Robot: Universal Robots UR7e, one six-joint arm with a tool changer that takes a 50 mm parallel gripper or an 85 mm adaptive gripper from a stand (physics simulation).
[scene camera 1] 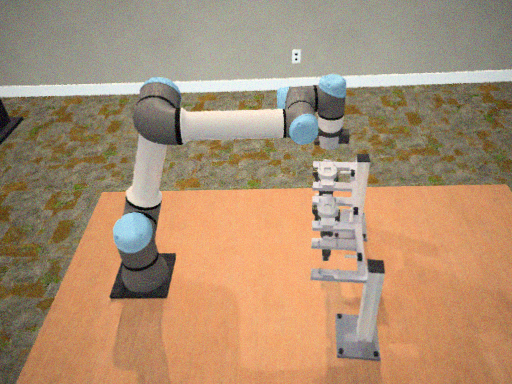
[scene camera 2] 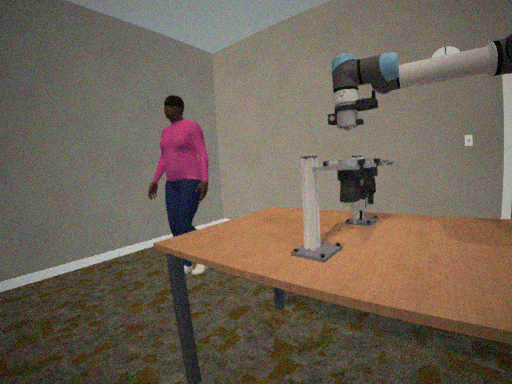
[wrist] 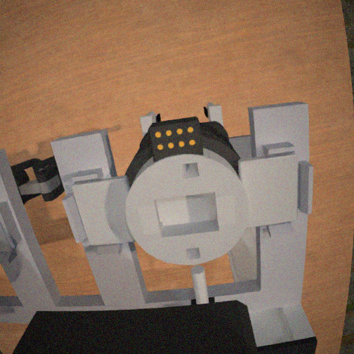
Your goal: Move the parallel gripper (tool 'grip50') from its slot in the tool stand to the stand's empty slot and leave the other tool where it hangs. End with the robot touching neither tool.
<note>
I see an adaptive gripper (scene camera 1: pixel 328 211), a parallel gripper (scene camera 2: pixel 349 180) and a tool stand (scene camera 2: pixel 313 249).
The parallel gripper shows as well in the wrist view (wrist: pixel 186 197). The tool stand shows as well in the wrist view (wrist: pixel 267 263).
</note>
